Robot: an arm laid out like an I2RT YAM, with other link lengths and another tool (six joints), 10 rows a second.
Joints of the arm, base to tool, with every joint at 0 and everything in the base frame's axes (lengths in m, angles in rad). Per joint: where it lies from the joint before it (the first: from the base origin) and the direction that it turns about. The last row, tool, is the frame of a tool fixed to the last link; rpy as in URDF.
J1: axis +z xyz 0 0 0.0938
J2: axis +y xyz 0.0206 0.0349 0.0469
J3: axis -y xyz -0.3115 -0.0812 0
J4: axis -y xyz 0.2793 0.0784 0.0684
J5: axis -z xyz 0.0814 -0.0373 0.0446
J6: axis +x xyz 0.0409 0 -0.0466
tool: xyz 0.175 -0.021 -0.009 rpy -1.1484 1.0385 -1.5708
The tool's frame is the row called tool.
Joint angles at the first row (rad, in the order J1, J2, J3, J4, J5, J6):
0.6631, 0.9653, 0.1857, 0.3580, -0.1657, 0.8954
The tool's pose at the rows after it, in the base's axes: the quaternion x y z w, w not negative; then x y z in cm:
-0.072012 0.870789 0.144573 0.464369 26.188 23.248 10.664
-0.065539 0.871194 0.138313 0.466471 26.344 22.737 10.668
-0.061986 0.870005 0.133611 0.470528 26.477 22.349 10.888
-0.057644 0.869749 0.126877 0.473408 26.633 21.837 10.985
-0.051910 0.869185 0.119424 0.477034 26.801 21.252 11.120
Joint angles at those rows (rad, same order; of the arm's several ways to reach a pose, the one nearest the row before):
0.6572, 0.9615, 0.1871, 0.3515, -0.1645, 0.8929
0.6501, 0.9451, 0.1845, 0.3367, -0.1526, 0.8926
0.6446, 0.9255, 0.1851, 0.3195, -0.1439, 0.8878
0.6360, 0.9067, 0.1856, 0.2991, -0.1349, 0.8823
0.6272, 0.8843, 0.1855, 0.2771, -0.1227, 0.8775

